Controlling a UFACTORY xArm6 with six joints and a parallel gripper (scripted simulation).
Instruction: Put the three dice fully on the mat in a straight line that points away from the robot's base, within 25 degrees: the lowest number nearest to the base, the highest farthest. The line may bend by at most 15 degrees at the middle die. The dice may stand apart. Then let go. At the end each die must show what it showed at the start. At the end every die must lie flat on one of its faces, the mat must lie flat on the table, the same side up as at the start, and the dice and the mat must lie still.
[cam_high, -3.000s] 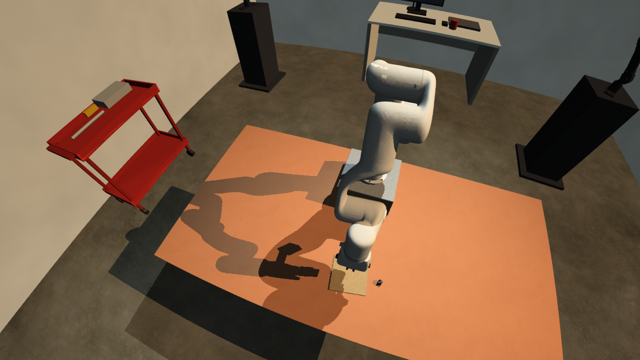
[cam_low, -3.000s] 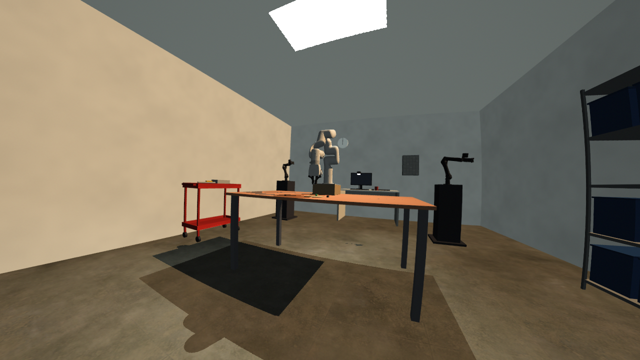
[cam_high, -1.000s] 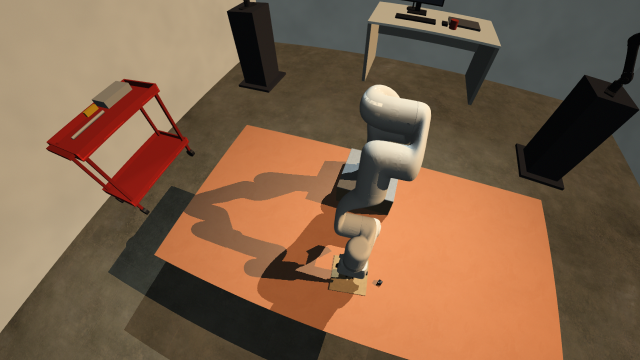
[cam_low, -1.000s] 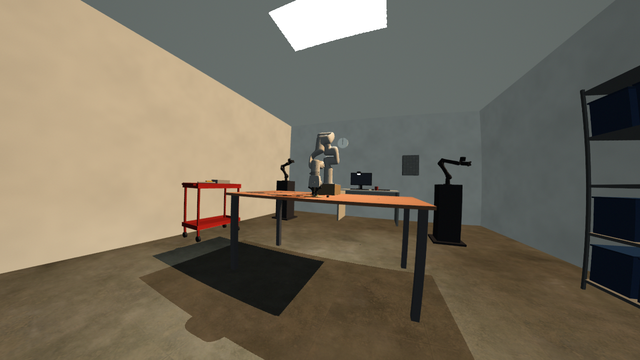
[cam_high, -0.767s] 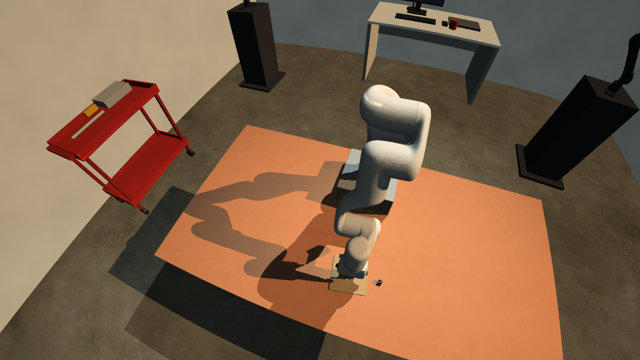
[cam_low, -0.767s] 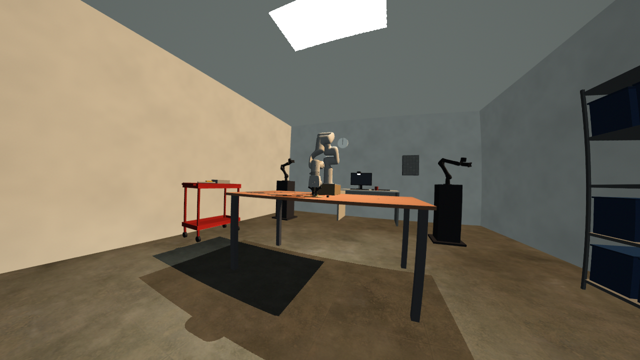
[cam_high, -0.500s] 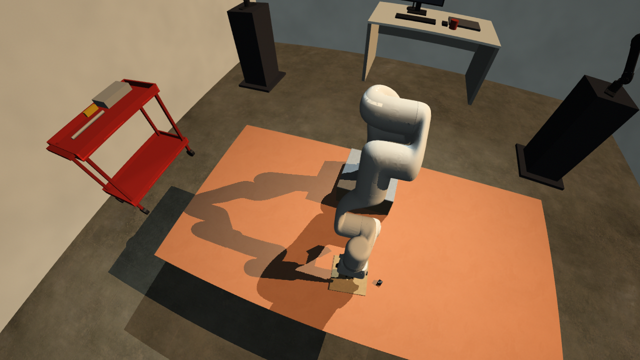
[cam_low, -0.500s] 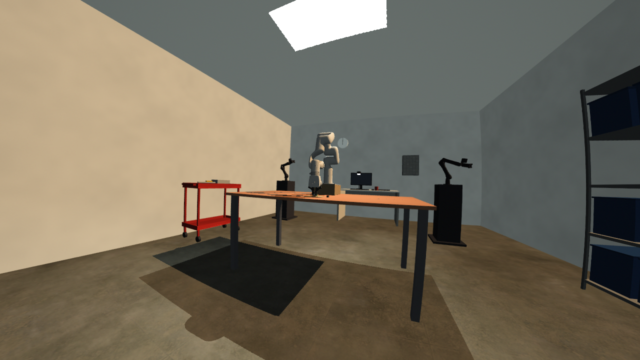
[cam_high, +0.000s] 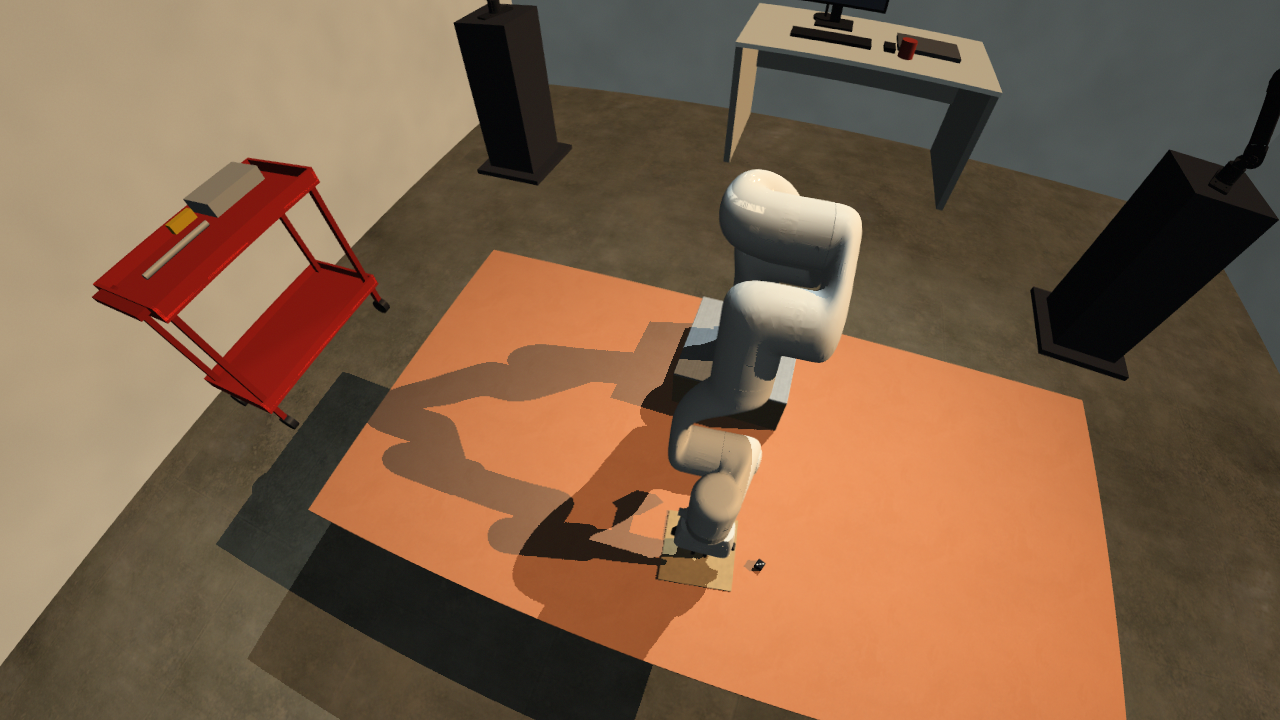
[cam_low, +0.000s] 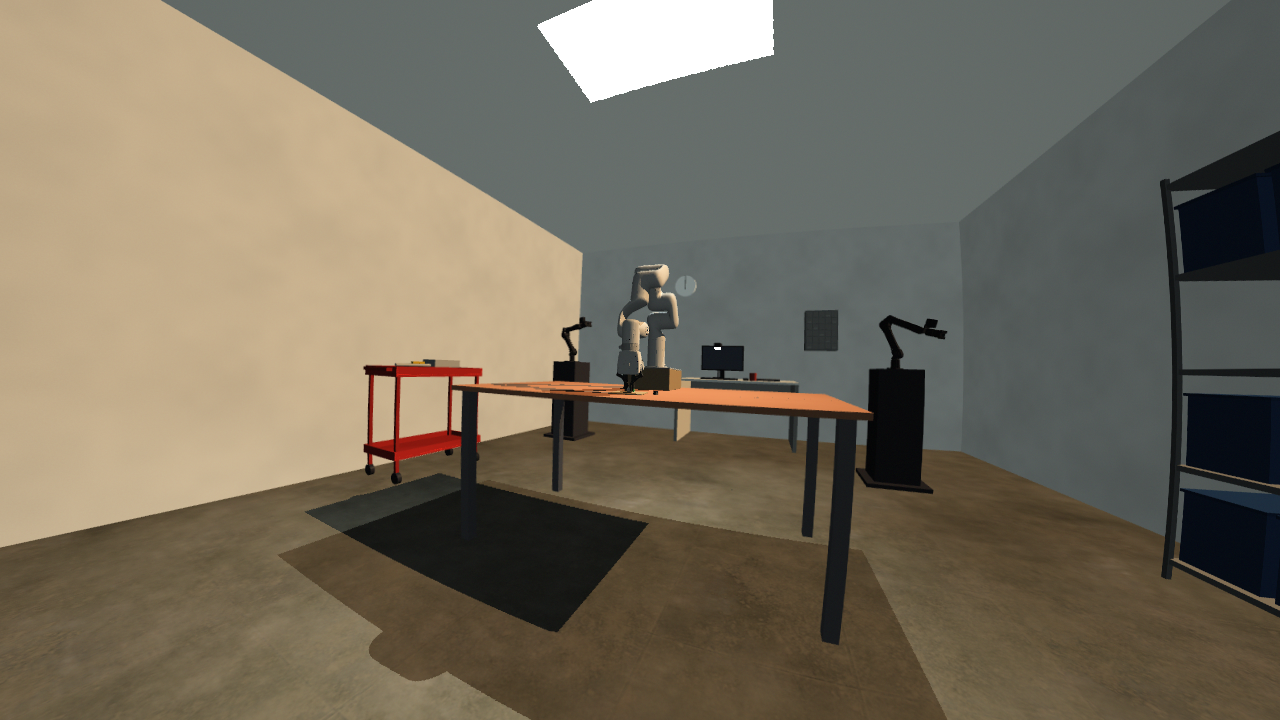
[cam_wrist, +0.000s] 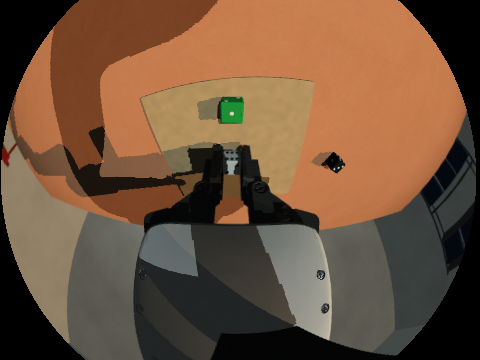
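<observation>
Right now the white die is 1 cm below my hand. Round my hand: black die 1 cm behind, 12 cm to the left, 2 cm below; then green die 5 cm behind, 1 cm to the right, 2 cm below; then tan mat 3 cm below.
</observation>
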